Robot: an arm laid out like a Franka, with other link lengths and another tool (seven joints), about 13 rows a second.
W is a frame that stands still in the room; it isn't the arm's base.
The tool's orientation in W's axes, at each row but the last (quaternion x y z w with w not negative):
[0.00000 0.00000 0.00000 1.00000]
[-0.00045 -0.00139 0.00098 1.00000]
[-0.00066 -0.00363 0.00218 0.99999]
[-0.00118 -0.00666 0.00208 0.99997]
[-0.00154 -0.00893 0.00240 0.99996]
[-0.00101 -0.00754 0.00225 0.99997]
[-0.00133 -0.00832 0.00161 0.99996]
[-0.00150 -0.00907 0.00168 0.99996]
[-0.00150 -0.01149 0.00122 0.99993]
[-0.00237 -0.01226 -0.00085 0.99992]
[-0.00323 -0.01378 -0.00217 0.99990]
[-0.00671 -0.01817 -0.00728 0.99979]
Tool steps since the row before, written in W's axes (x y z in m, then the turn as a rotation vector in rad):
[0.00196 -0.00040 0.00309 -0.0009 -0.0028 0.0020]
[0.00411 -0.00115 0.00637 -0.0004 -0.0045 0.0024]
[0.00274 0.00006 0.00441 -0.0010 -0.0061 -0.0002]
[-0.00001 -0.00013 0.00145 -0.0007 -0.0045 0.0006]
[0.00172 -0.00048 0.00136 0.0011 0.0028 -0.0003]
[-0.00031 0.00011 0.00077 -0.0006 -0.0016 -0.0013]
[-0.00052 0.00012 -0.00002 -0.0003 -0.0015 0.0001]
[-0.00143 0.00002 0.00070 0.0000 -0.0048 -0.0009]
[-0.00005 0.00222 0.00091 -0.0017 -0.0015 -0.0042]
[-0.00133 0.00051 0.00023 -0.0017 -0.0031 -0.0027]
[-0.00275 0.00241 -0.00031 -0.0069 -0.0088 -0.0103]
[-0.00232 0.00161 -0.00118 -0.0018 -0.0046 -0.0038]
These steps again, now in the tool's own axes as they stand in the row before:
[0.00196 -0.00040 0.00309 -0.0009 -0.0028 0.0020]
[0.00413 -0.00116 0.00636 -0.0004 -0.0045 0.0024]
[0.00277 0.00004 0.00439 -0.0010 -0.0061 -0.0002]
[0.00001 -0.00013 0.00145 -0.0007 -0.0045 0.0006]
[0.00174 -0.00049 0.00133 0.0011 0.0028 -0.0003]
[-0.00030 0.00011 0.00077 -0.0006 -0.0016 -0.0013]
[-0.00052 0.00012 -0.00001 -0.0003 -0.0015 0.0001]
[-0.00142 0.00002 0.00073 0.0000 -0.0048 -0.0009]
[-0.00002 0.00222 0.00092 -0.0018 -0.0015 -0.0042]
[-0.00132 0.00051 0.00026 -0.0018 -0.0031 -0.0027]
[-0.00277 0.00240 -0.00022 -0.0071 -0.0088 -0.0102]
[-0.00238 0.00159 -0.00107 -0.0019 -0.0046 -0.0038]

